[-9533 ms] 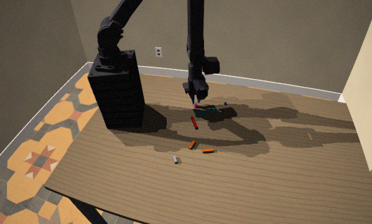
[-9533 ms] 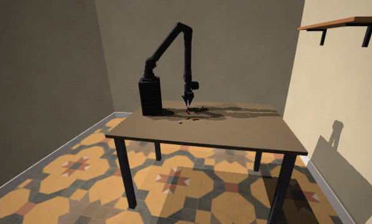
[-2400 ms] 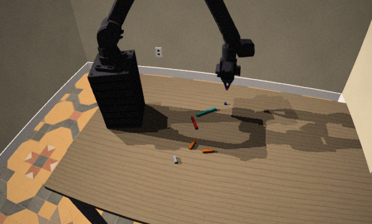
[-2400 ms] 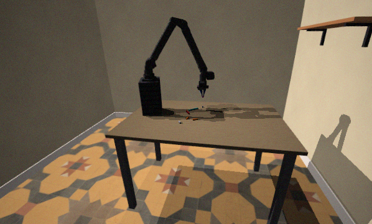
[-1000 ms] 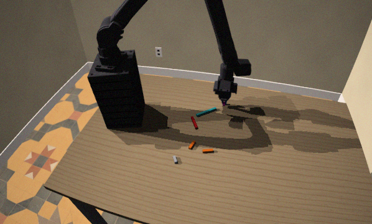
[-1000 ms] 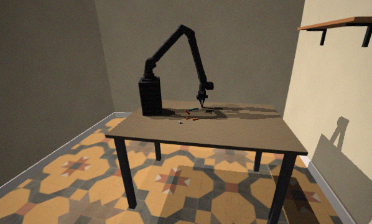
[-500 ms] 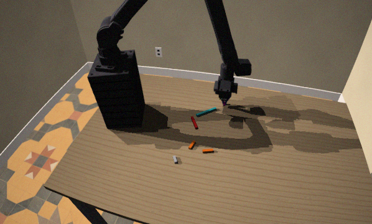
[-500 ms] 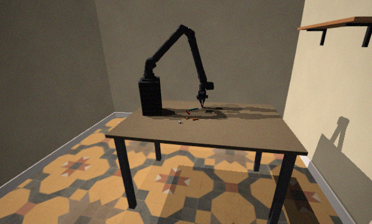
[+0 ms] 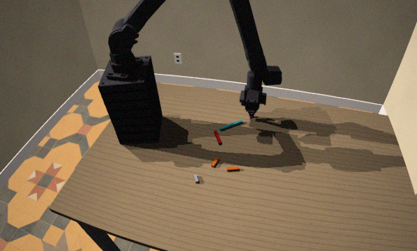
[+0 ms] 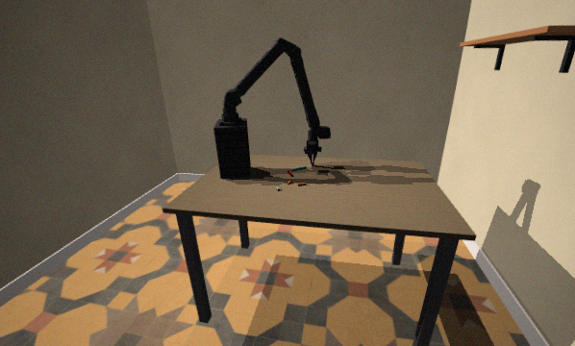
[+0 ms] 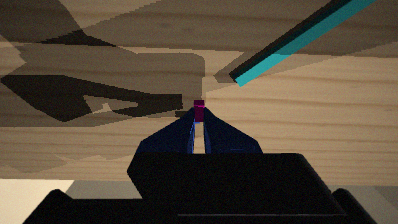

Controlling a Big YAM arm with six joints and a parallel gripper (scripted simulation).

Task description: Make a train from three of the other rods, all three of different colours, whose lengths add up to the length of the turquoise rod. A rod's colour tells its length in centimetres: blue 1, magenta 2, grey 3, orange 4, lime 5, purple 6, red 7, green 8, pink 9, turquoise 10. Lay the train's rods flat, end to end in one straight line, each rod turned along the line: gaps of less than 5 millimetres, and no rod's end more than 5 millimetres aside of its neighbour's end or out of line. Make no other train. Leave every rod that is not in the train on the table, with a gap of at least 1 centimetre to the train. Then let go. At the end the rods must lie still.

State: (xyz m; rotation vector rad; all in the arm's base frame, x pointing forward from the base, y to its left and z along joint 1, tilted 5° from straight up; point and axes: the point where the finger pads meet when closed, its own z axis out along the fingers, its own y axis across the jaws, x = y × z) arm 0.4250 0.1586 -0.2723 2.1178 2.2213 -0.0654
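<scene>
Now: hand 20 mm to the right of the blue rod and 20 mm above it. Round my hand: magenta rod (10 mm below); red rod (110 mm behind, 140 mm to the right, 20 mm below); turquoise rod (70 mm behind, 60 mm to the right, 20 mm below).
</scene>
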